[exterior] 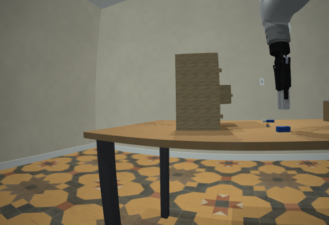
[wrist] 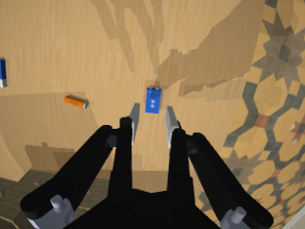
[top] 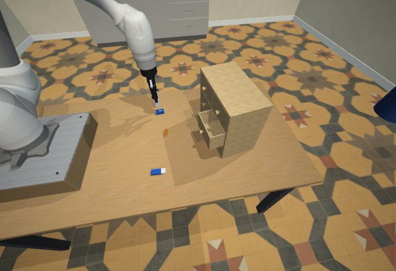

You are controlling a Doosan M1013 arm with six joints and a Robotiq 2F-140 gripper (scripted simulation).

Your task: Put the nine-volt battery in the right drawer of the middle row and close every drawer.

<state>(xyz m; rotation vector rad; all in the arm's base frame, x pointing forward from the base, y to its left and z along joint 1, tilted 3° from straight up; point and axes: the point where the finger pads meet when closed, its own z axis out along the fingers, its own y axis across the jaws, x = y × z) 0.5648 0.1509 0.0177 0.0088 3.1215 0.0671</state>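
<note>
The nine-volt battery is 100 mm below my hand and 10 mm behind it. Round my hand: white eraser-like block (370 mm to the right, 100 mm below, 30 mm behind); then small orange cylinder (160 mm to the right, 100 mm below, 20 mm ahead).
</note>
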